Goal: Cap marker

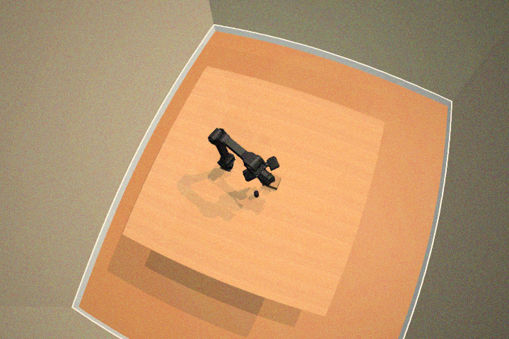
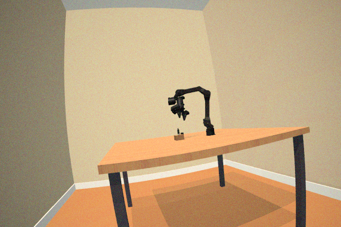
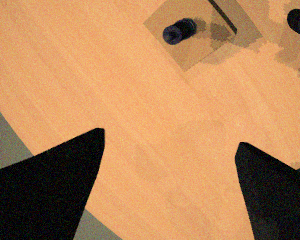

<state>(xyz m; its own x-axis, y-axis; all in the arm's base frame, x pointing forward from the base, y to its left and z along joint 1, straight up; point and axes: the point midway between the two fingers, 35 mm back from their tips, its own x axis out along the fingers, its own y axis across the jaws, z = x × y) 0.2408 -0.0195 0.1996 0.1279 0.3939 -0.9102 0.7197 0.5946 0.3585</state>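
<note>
My gripper tip is 20 mm past the dark cap, 100 mm to the left of it and 140 mm above it. Also, from my gripper tip: tan holder block 40 mm ahead, 150 mm below; marker 40 mm ahead, 100 mm below.
</note>
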